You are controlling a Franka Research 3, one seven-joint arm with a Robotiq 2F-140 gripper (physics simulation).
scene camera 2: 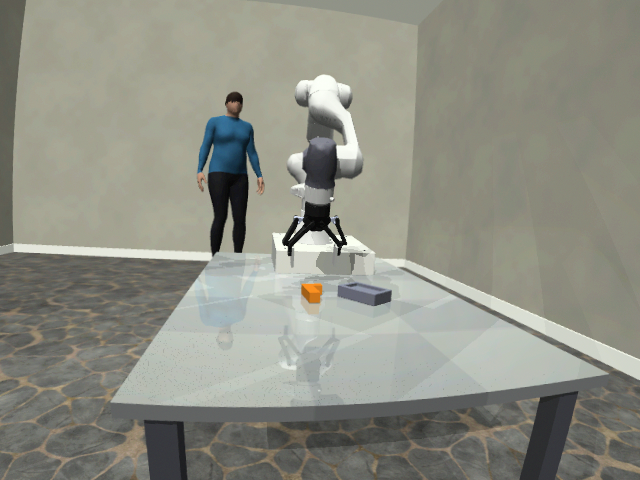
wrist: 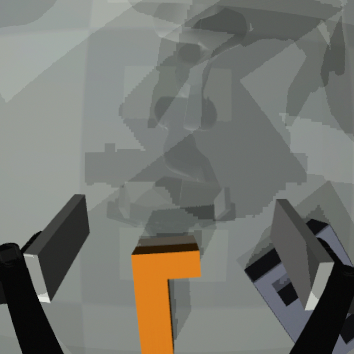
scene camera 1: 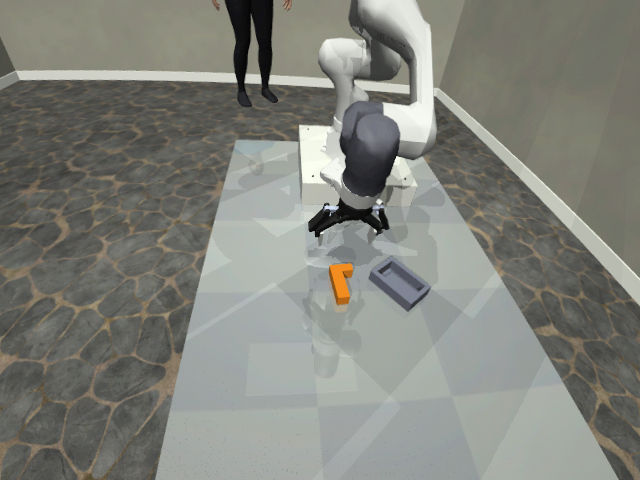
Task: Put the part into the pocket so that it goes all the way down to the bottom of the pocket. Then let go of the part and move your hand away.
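The orange L-shaped part (scene camera 1: 339, 287) (scene camera 2: 310, 290) (wrist: 152, 305) lies on the table, its long arm towards the scene cameras and its short arm at the far end, pointing right. The grey-blue block with the pocket (scene camera 1: 387, 291) (scene camera 2: 361, 296) (wrist: 265, 290) stands to the right of the part, turned at an angle and apart from it. My gripper (scene camera 1: 345, 238) (scene camera 2: 314, 253) (wrist: 179, 216) is wide open and empty, above the table and farther back than the part in scene camera 1. In the wrist view the part's near end is cut off, and my right finger hides some of the block.
The white robot base (scene camera 1: 315, 191) (scene camera 2: 294, 262) stands at the back of the table (scene camera 1: 232, 439) (scene camera 2: 310, 412). A person (scene camera 1: 251, 41) (scene camera 2: 228, 149) stands on the floor behind the table, to the left of the arm. The wall (scene camera 1: 563, 129) (scene camera 2: 516, 180) is on the right.
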